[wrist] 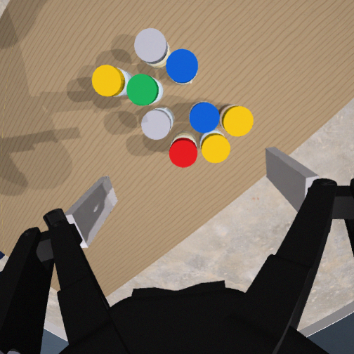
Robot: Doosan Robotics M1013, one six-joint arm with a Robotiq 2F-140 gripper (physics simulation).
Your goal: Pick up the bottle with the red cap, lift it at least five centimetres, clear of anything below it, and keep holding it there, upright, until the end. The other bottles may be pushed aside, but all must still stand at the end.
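Observation:
I see a red-capped bottle (183,151) and a yellow-capped bottle (215,148), and with them my gripper (186,175). There is a blue-capped bottle (181,65) as well, and a grey-capped bottle (150,45). A green-capped bottle (142,89) is also in my sight, together with a yellow-capped bottle (107,80).

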